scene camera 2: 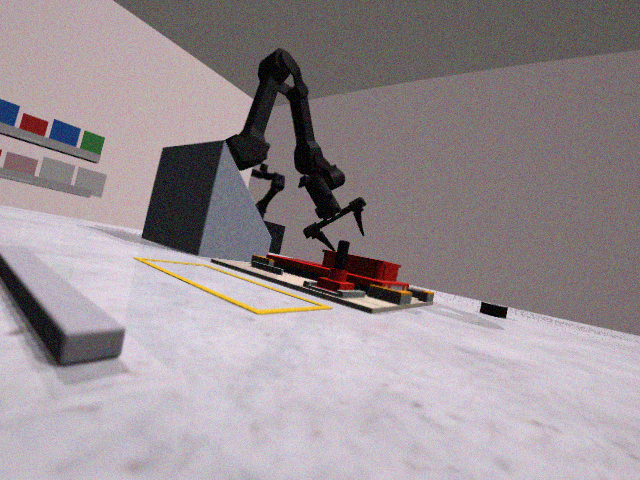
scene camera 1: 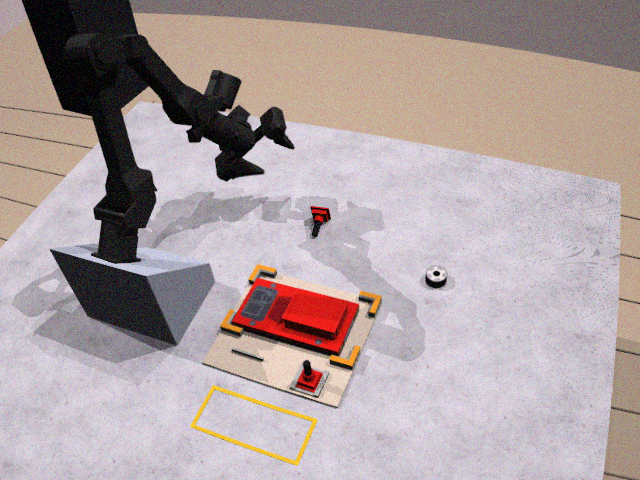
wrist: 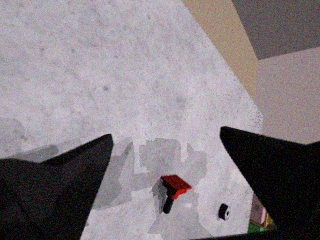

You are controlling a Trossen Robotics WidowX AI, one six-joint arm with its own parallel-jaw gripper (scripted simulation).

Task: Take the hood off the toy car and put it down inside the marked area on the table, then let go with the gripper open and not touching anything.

Labels:
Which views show my gripper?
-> Scene camera 2, scene camera 1 and the wrist view: all of them.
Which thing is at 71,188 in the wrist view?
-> My gripper.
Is my gripper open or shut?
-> Open.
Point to a red hood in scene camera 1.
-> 316,314

